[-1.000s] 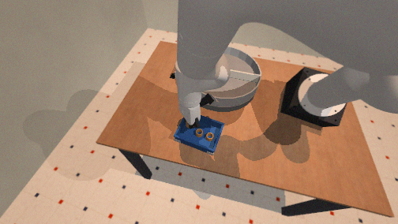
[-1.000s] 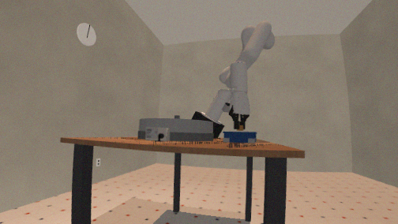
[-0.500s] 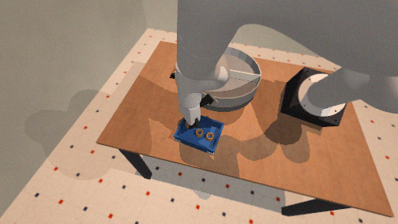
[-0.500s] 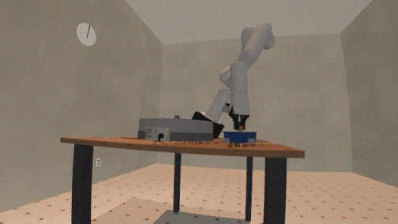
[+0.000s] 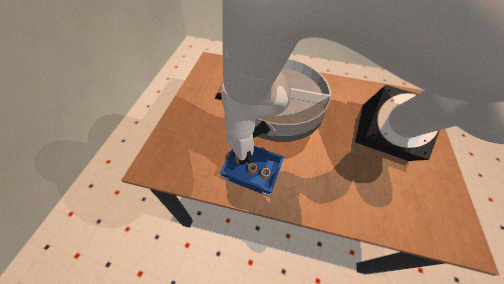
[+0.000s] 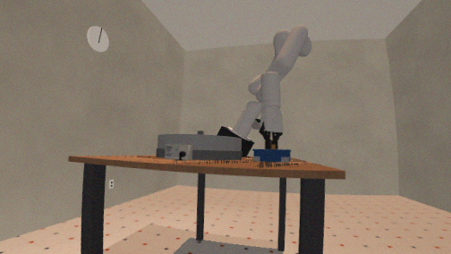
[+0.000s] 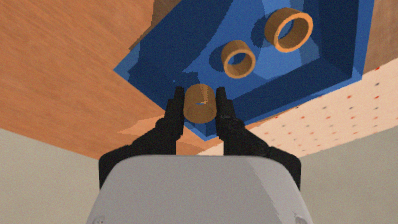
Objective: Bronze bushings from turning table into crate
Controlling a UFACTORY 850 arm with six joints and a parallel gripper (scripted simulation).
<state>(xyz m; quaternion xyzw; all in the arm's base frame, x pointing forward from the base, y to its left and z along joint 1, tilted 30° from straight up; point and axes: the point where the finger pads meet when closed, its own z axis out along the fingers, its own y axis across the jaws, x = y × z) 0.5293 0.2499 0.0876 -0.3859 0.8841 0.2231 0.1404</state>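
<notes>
Right now the blue crate is 5 cm behind my hand, 1 cm to the left of it and 5 cm below it. The rest, counted from my hand: grey turning table 6 cm behind, 36 cm to the right, 2 cm below.
</notes>
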